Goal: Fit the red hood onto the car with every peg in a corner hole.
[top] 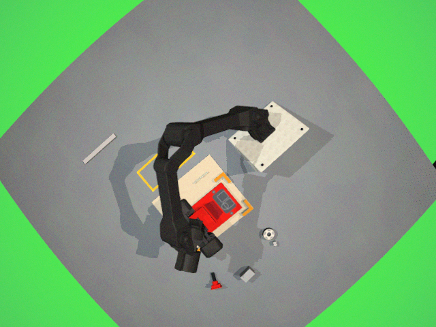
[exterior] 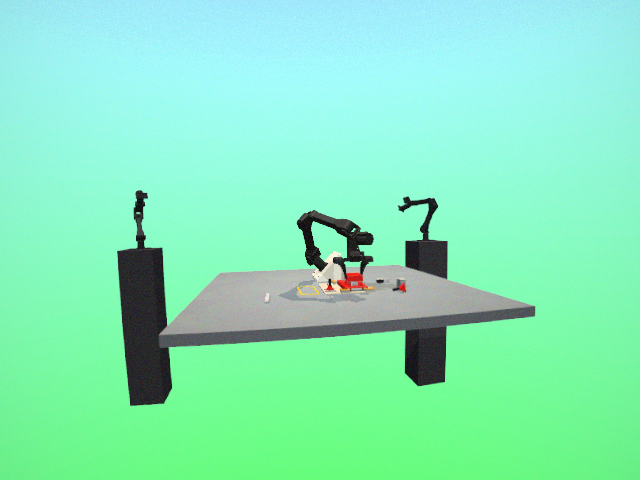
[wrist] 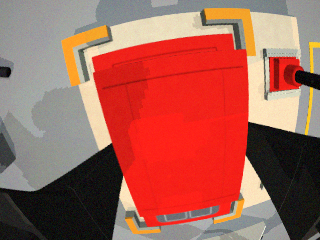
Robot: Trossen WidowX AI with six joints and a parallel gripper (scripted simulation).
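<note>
Now: the cream jig plate 5 cm below my gripper tip, 4 cm behind it and 2 cm to the right of it. The rest, counted from my gripper tip: grey bar: 41 cm to the right, 9 cm ahead, 5 cm below; then red hood: 1 cm above.
</note>
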